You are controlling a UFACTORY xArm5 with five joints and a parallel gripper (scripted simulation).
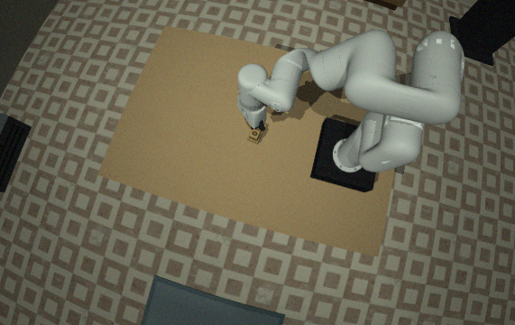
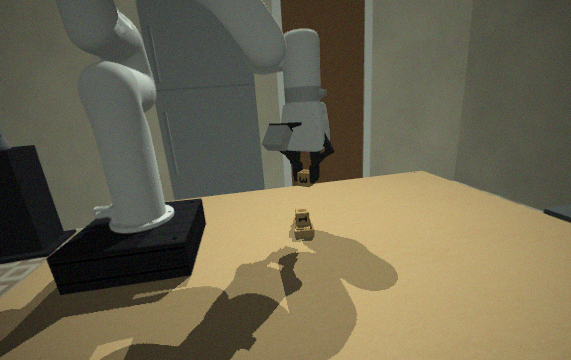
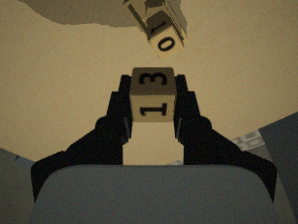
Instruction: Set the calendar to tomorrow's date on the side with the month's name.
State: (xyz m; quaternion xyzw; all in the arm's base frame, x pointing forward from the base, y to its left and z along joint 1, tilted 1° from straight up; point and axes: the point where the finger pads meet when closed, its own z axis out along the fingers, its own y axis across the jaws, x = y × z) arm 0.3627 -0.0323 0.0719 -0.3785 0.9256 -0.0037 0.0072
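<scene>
The wooden calendar tray lies 20 mm behind my hand, 10 mm to the right of it and 130 mm below it. The rest, counted from my hand: wooden date cube 10 mm below.
</scene>
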